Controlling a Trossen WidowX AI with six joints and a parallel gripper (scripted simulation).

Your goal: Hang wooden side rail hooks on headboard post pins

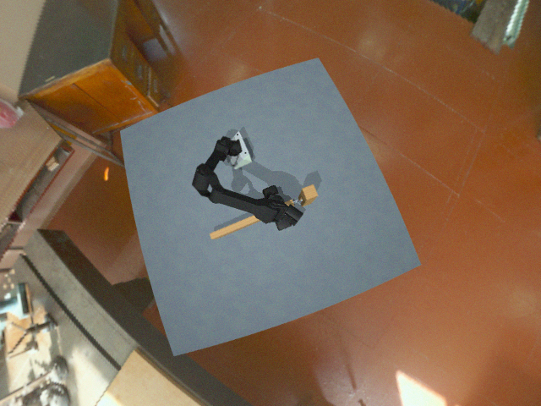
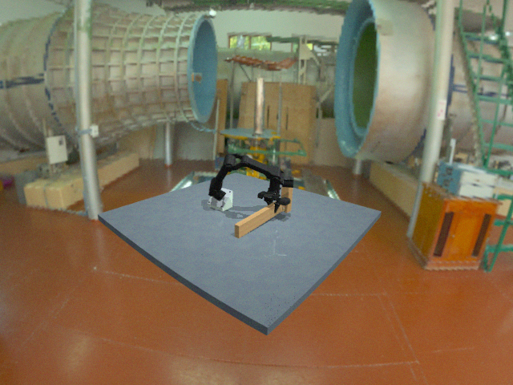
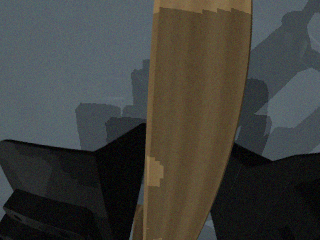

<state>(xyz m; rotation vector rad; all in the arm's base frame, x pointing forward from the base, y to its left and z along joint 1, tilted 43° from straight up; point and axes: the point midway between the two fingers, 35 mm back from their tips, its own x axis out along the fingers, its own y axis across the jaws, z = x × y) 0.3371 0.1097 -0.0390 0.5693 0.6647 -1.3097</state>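
The wooden headboard post is 20 mm behind my gripper tip, 140 mm to the left of it and 40 mm above it.
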